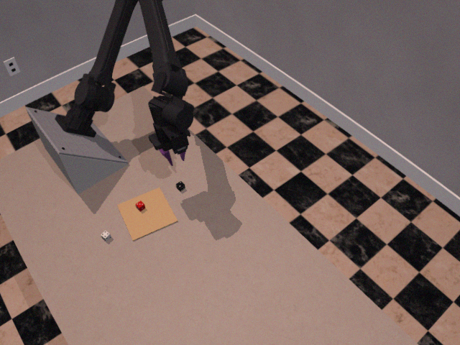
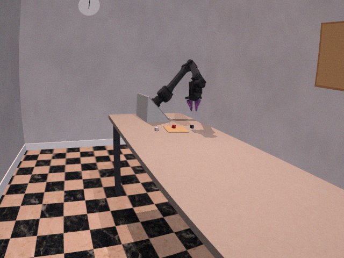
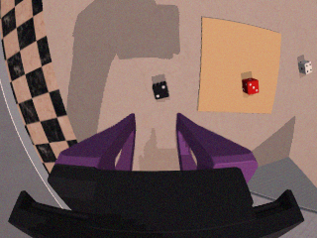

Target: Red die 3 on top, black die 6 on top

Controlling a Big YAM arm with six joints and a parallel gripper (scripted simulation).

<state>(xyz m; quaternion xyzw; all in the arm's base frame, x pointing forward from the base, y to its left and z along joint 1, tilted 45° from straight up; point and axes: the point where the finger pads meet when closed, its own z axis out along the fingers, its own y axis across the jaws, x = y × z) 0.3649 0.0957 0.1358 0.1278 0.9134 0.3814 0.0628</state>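
Right now the black die is 12 cm below my hand. The rest, counted from my hand: orange mat (1 cm ahead, 14 cm to the right, 12 cm below); then white die (1 cm ahead, 27 cm to the right, 12 cm below); then red die (1 cm behind, 14 cm to the right, 11 cm below).
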